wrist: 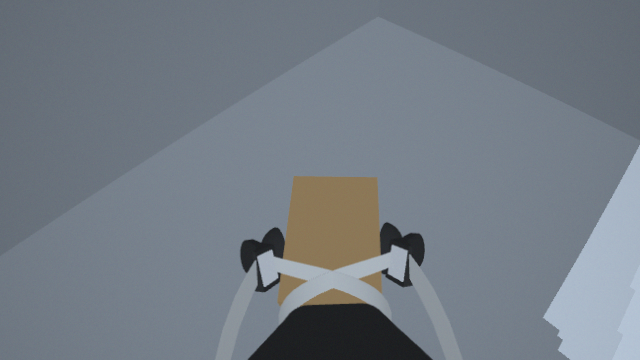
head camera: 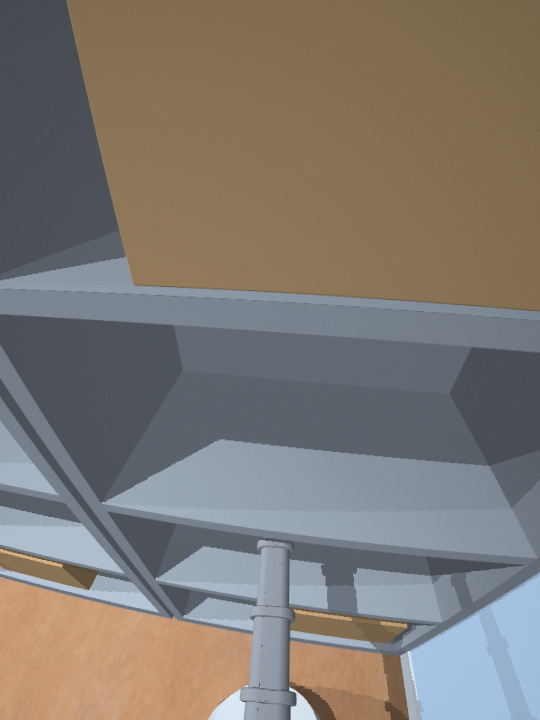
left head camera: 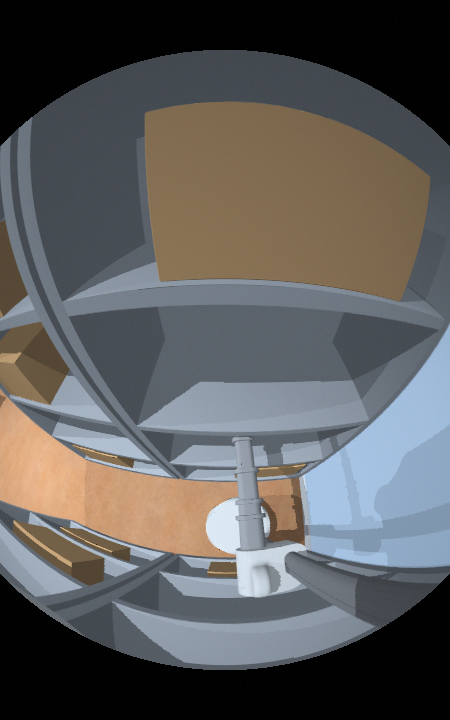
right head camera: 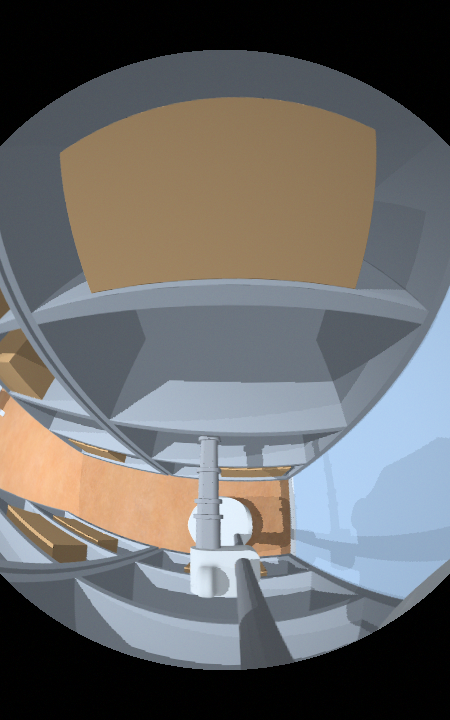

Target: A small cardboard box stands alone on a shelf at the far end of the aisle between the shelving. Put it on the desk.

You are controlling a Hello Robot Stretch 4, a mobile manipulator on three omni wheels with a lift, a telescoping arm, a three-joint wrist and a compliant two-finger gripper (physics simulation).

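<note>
The small cardboard box is on the grey shelf board in the wrist view, with its near part behind the crossed finger straps. My gripper is shut on it, with one dark fingertip against its left side and one against its right. Whether the box touches the shelf board cannot be told. In the head views my telescoping arm reaches into a lower bay of the shelving; the gripper and box are hidden there. The desk does not show.
A large cardboard box fills the bay above. Another box lies in the bottom bay, right of the arm. Shelving also stands behind me across the narrow brown aisle floor. A light blue wall closes the right side.
</note>
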